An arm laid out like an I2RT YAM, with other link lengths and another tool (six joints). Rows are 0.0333 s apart.
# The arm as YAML. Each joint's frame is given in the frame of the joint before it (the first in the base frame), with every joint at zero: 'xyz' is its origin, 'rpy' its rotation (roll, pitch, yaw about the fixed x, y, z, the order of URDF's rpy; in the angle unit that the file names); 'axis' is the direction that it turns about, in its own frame. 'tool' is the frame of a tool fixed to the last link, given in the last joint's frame.
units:
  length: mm
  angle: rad
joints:
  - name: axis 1
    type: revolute
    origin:
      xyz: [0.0, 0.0, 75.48]
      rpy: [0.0, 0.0, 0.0]
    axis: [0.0, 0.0, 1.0]
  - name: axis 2
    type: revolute
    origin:
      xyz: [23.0, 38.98, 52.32]
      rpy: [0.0, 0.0, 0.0]
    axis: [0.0, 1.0, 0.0]
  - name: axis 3
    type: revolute
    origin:
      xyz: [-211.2, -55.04, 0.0]
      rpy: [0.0, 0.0, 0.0]
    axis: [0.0, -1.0, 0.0]
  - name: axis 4
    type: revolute
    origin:
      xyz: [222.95, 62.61, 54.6]
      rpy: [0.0, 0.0, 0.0]
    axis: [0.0, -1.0, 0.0]
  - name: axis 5
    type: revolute
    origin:
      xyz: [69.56, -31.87, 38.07]
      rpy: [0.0, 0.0, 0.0]
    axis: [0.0, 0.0, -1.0]
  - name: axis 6
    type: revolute
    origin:
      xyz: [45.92, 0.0, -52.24]
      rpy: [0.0, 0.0, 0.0]
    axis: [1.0, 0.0, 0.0]
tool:
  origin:
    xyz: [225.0, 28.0, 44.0]
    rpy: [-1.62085, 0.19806, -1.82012]
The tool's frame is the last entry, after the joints.
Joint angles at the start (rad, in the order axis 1, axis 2, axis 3, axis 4, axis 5, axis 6): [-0.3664, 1.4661, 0.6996, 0.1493, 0.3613, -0.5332]
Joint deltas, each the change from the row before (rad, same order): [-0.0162, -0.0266, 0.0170, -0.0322, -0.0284, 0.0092]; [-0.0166, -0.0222, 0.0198, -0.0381, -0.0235, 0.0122]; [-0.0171, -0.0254, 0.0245, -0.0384, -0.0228, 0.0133]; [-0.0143, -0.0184, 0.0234, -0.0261, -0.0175, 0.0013]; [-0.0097, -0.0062, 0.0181, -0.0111, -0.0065, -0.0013]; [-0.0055, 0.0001, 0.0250, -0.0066, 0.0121, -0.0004]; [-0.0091, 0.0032, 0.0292, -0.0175, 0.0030, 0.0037]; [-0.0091, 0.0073, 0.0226, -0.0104, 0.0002, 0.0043]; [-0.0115, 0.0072, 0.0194, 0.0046, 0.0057, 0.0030]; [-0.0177, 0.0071, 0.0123, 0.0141, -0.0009, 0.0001]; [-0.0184, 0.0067, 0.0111, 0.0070, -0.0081, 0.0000]
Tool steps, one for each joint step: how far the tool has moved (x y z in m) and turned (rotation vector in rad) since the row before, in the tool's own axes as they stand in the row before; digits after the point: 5 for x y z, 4 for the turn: [0.00599, -0.00899, -0.00278, 0.0064, -0.0119, 0.0241]; [0.00629, -0.00655, -0.00202, -0.0018, -0.0091, 0.0226]; [0.00839, -0.01007, -0.00276, 0.0038, -0.0058, 0.0276]; [0.00758, -0.01040, -0.00215, 0.0104, -0.0016, 0.0162]; [0.00610, -0.00751, 0.00000, 0.0083, 0.0049, 0.0095]; [0.00933, -0.00940, 0.00189, 0.0092, 0.0210, 0.0098]; [0.00781, -0.00719, 0.00211, 0.0008, 0.0123, 0.0110]; [0.00568, -0.00463, 0.00274, -0.0015, 0.0087, 0.0100]; [0.00894, -0.00701, 0.00408, 0.0061, 0.0191, 0.0151]; [0.00954, -0.00582, 0.00517, 0.0078, 0.0185, 0.0160]; [0.00727, -0.00344, 0.00454, 0.0030, 0.0102, 0.0125]
